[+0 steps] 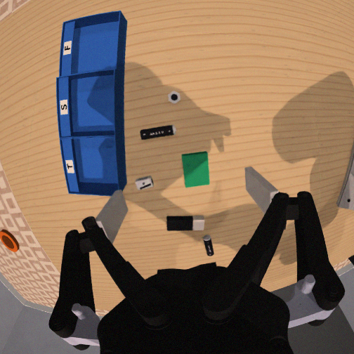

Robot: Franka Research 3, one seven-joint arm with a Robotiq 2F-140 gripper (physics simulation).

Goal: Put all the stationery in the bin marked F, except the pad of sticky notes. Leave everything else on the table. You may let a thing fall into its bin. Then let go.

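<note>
My gripper is open with nothing between its fingers, high above the table. A green pad of sticky notes lies below and between the fingertips. A white and silver pencil sharpener lies left of the pad. A black block with a white end, like an eraser, lies nearer the gripper's body. The bin marked F is the far compartment of the blue three-part tray, and its visible floor is bare.
Bins S and T adjoin F. A black bar with small white print, a hex nut and a small dark cylinder with a silver end lie on the table. An orange ring is at the left edge; a grey metal part is at right.
</note>
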